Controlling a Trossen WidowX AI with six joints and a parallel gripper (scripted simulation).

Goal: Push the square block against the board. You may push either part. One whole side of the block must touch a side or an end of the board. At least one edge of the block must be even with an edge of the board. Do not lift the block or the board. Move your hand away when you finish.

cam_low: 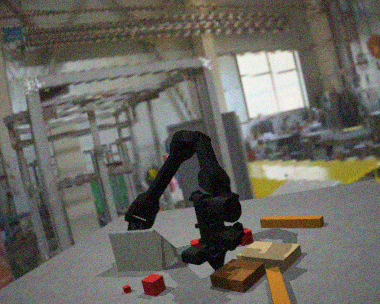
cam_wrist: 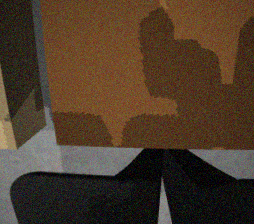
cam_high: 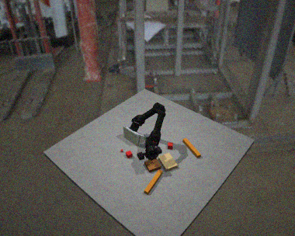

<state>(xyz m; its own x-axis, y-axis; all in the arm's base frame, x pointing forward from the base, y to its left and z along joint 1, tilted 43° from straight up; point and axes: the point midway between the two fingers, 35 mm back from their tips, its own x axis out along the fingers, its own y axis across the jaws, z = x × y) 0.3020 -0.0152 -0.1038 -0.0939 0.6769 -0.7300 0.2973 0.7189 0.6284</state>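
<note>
The brown block is 6 cm ahead of my gripper tip, 2 cm to the right of it and 1 cm above it. From my gripper tip the other things lie so: tan block (11 cm ahead, 9 cm to the left, 1 cm above); red piece (23 cm behind, 10 cm to the right).
</note>
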